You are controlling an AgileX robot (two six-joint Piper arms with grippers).
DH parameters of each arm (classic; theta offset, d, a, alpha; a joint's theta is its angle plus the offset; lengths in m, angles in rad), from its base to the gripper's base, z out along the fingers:
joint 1: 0 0.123 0 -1.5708
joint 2: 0.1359 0 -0.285 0
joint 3: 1.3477 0 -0.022 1.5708
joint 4: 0 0.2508 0 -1.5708
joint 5: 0 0 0.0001 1.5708
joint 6: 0 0.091 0 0
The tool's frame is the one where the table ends.
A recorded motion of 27 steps. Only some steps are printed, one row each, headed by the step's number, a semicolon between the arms.
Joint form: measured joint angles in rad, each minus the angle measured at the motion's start. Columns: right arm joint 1, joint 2, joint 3, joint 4, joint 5, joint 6; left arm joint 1, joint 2, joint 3, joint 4, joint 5, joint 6.
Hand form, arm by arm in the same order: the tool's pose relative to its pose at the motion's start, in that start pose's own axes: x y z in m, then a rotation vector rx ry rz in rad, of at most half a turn. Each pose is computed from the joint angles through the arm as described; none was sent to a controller.
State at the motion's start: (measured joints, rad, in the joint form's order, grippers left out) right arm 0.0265 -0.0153 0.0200 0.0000 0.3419 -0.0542; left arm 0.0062 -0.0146 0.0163 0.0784 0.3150 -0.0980
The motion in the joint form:
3: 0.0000 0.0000 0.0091 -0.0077 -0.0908 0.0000; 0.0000 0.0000 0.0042 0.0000 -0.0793 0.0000
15: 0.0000 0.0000 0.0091 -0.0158 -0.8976 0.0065; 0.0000 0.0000 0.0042 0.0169 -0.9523 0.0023
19: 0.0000 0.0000 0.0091 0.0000 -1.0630 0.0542; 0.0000 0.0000 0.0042 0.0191 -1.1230 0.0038
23: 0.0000 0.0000 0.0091 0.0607 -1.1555 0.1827; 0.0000 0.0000 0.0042 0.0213 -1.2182 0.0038
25: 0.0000 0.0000 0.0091 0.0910 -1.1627 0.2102; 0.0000 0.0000 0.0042 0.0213 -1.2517 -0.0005
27: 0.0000 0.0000 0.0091 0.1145 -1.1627 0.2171; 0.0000 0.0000 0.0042 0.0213 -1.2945 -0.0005
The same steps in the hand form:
3: -0.0053 -0.0005 0.0006 0.0066 -0.0815 -0.0074; -0.0058 -0.0007 0.0002 0.0077 -0.0747 0.0001
15: -0.0685 -0.0030 -0.0326 0.0434 -0.8874 -0.0102; -0.0725 -0.0082 -0.0374 0.0949 -0.9433 0.0194
19: -0.0770 -0.0042 -0.0450 0.0286 -1.0536 0.0491; -0.0804 -0.0093 -0.0508 0.1126 -1.1131 0.0228
23: -0.0804 -0.0084 -0.0525 -0.0274 -1.1484 0.2245; -0.0838 -0.0099 -0.0587 0.1234 -1.2077 0.0249
25: -0.0805 -0.0104 -0.0530 -0.0355 -1.1563 0.2797; -0.0848 -0.0100 -0.0616 0.1297 -1.2407 0.0211
27: -0.0802 -0.0120 -0.0529 -0.0335 -1.1567 0.3099; -0.0859 -0.0102 -0.0653 0.1344 -1.2833 0.0210

